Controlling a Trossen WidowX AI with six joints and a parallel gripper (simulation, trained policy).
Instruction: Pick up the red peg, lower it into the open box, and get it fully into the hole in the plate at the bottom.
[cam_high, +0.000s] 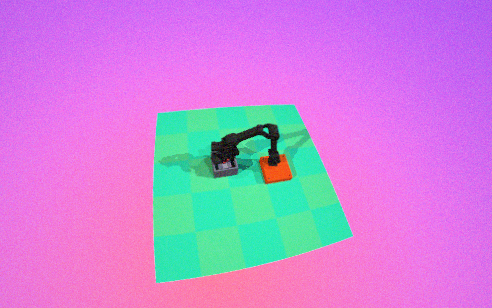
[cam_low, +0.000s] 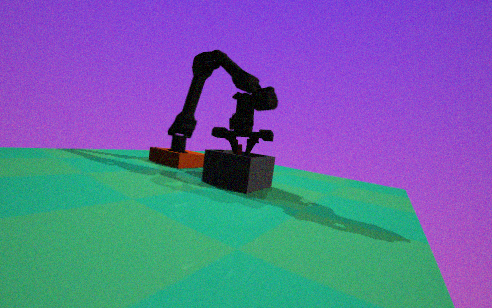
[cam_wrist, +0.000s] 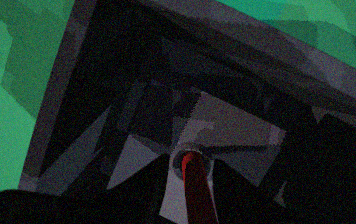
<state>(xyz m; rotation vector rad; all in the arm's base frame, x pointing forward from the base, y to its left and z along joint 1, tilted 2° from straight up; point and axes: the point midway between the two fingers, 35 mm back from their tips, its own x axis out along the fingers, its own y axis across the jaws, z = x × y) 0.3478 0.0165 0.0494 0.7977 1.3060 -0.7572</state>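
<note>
Now: gripper tip 10 mm to the right of the red peg, 10 mm below it and 10 mm past it. From my gripper tip the other things lie so: grey box (40 mm below); then plate (30 mm below).
</note>
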